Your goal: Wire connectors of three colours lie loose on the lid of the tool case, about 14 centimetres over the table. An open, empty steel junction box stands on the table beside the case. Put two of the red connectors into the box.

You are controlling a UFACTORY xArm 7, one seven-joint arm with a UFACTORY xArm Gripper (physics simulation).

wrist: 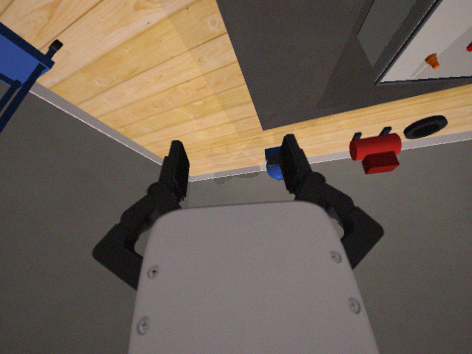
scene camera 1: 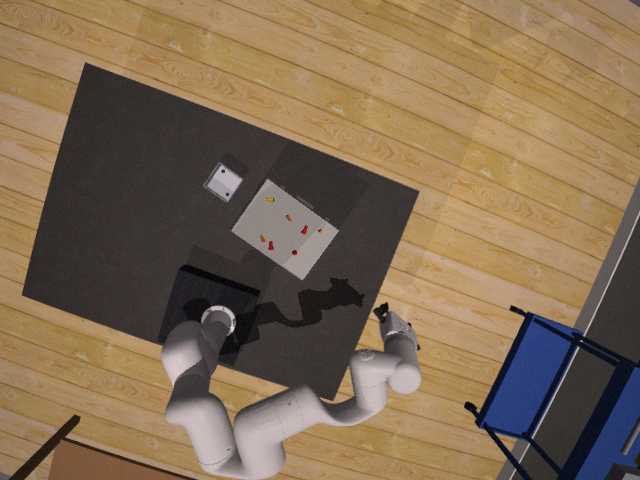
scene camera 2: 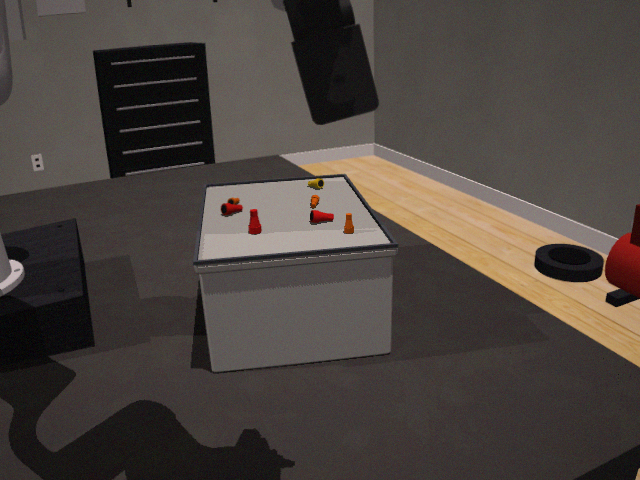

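Three red connectors lie apart on the tool case's pale lid: one red connector stands upright, a second red connector lies on its side near an orange one, and a third red connector lies on its side. The open steel junction box stands beside the case and looks empty; it does not show in the second scene view. My gripper is open and empty, off to the side of the case, beyond the mat's edge.
Orange connectors and a yellow connector share the lid. The arm's dark base block stands near the case. A blue cart stands on the floor at the right.
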